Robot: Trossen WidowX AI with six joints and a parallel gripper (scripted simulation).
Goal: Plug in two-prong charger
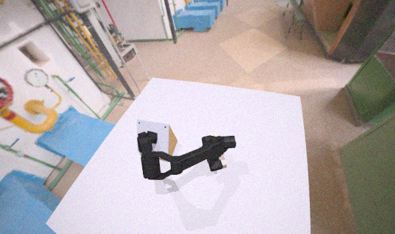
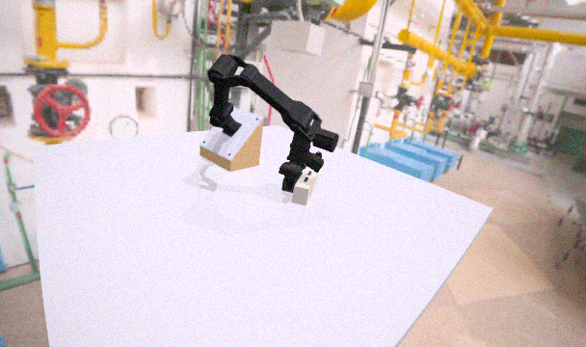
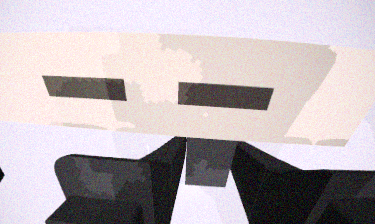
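The charger is 10 mm ahead of my gripper tip, 10 mm to the left of it and 10 mm above it.
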